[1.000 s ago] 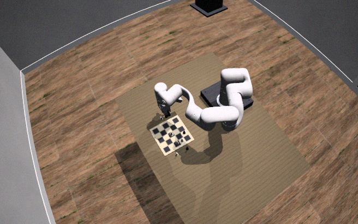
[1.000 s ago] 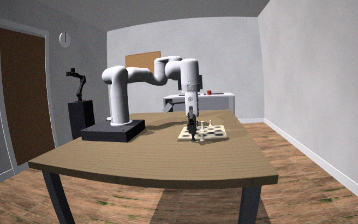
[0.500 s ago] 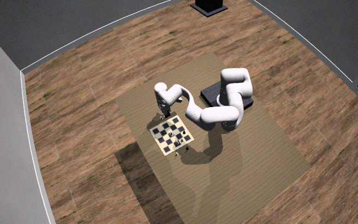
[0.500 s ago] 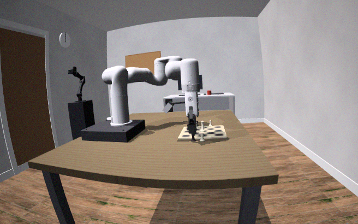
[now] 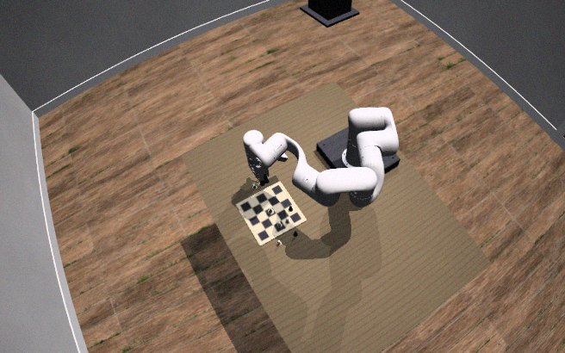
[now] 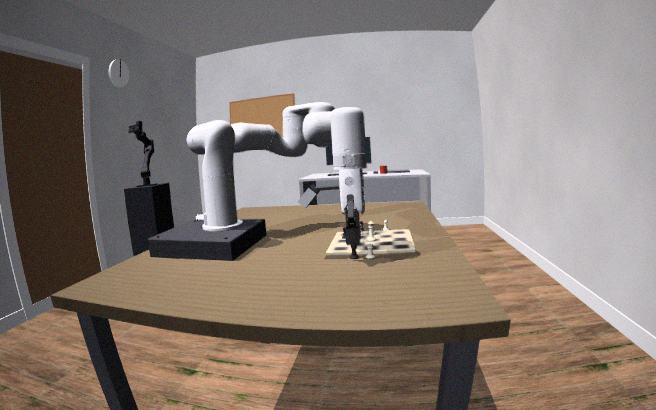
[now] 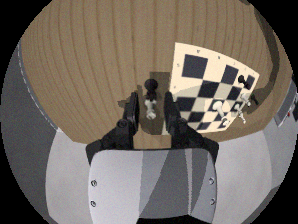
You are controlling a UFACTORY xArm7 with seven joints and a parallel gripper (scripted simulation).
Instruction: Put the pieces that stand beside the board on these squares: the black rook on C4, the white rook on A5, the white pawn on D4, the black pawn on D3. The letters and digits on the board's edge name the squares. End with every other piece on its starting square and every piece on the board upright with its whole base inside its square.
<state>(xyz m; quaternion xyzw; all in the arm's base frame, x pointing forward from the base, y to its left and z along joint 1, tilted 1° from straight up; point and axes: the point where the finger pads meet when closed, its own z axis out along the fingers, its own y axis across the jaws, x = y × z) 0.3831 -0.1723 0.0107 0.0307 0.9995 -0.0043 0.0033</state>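
The chessboard is 140 mm to the left of my hand, 60 mm below it and 50 mm ahead of it.
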